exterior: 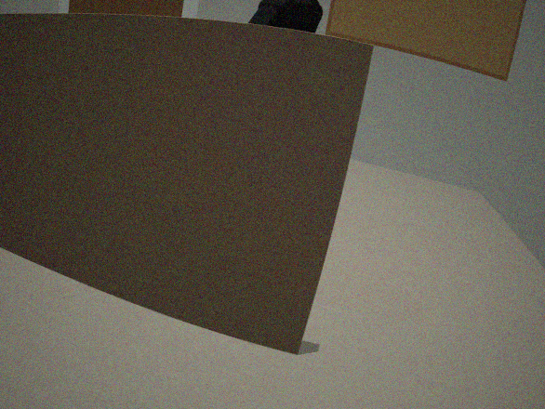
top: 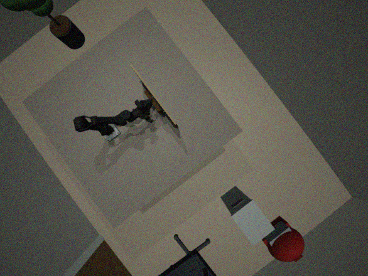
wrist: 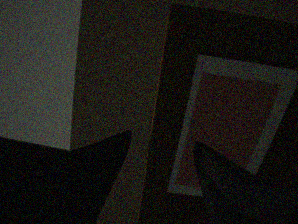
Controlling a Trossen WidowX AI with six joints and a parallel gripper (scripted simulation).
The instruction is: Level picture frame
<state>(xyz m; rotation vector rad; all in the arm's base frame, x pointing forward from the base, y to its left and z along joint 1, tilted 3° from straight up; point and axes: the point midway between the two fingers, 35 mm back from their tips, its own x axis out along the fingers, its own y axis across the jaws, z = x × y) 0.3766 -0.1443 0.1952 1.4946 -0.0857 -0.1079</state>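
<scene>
The picture frame lies 5 cm below my gripper tip, 1 cm to the right of it and 1 cm ahead of it. The rest, counted from my gripper tip: wall panel 6 cm below, 2 cm ahead.
</scene>
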